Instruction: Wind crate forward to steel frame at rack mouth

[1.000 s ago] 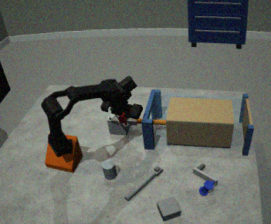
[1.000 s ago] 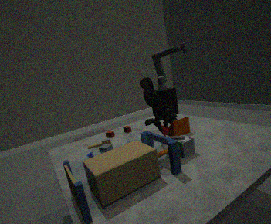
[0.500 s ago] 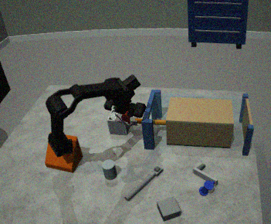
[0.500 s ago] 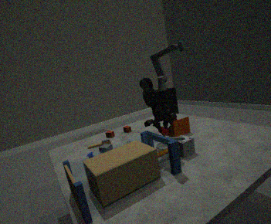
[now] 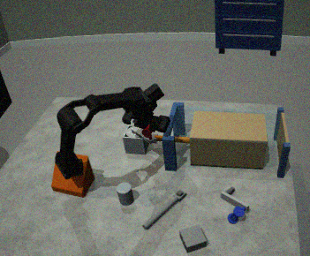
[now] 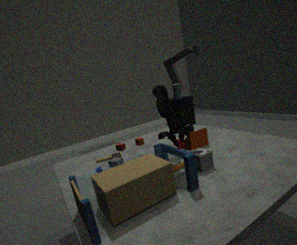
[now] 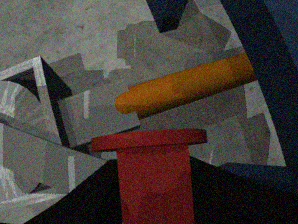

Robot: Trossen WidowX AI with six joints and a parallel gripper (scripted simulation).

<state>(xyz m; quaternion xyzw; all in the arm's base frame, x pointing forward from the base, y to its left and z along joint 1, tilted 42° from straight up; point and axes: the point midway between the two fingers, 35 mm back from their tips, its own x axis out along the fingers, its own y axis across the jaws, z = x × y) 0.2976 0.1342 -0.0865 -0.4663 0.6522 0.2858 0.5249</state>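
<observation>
Now: gripper tip 30 mm past the winch handle with red knob, 10 mm to the right of it and 30 mm above it. Also, from my gripper tip: red handle: 10 mm behind, 20 mm to the right; then grey block: 160 mm ahead, 440 mm to the right, 120 mm below; then grey winch: 100 mm behind, 50 mm to the left, 100 mm below.
</observation>
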